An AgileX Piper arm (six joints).
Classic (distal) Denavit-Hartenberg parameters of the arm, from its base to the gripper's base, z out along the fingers. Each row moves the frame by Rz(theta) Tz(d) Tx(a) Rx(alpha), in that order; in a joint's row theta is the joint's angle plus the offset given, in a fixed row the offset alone. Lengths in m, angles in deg.
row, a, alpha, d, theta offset
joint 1, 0, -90, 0.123, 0
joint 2, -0.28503, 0, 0, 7.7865
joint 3, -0.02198, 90, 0, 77.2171
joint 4, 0, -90, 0.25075, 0
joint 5, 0, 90, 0, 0
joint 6, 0, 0, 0.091, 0
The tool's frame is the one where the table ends.
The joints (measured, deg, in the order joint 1, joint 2, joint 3, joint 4, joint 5, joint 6), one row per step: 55.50 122.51 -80.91 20.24 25.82 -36.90; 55.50 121.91 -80.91 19.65 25.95 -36.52; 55.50 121.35 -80.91 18.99 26.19 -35.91; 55.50 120.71 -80.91 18.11 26.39 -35.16; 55.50 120.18 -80.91 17.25 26.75 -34.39; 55.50 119.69 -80.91 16.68 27.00 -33.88; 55.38 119.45 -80.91 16.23 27.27 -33.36; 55.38 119.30 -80.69 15.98 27.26 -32.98; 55.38 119.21 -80.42 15.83 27.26 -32.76; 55.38 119.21 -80.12 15.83 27.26 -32.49; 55.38 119.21 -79.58 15.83 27.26 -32.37
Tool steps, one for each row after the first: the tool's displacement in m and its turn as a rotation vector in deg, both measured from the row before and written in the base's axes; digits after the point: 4 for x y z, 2 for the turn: 0.0001 -0.0005 0.0044 0.20 -0.46 0.06; 0.0000 -0.0006 0.0040 0.09 -0.30 -0.08; 0.0001 -0.0008 0.0046 0.11 -0.45 -0.09; -0.0001 -0.0009 0.0037 -0.08 -0.27 -0.08; -0.0001 -0.0007 0.0035 0.05 -0.25 -0.06; 0.0006 -0.0011 0.0016 -0.11 -0.01 -0.25; -0.0003 -0.0008 0.0001 -0.10 0.04 -0.19; -0.0005 -0.0009 -0.0006 -0.18 0.10 -0.11; -0.0006 -0.0009 -0.0014 -0.20 0.30 -0.23; -0.0011 -0.0016 -0.0025 -0.42 0.36 -0.10
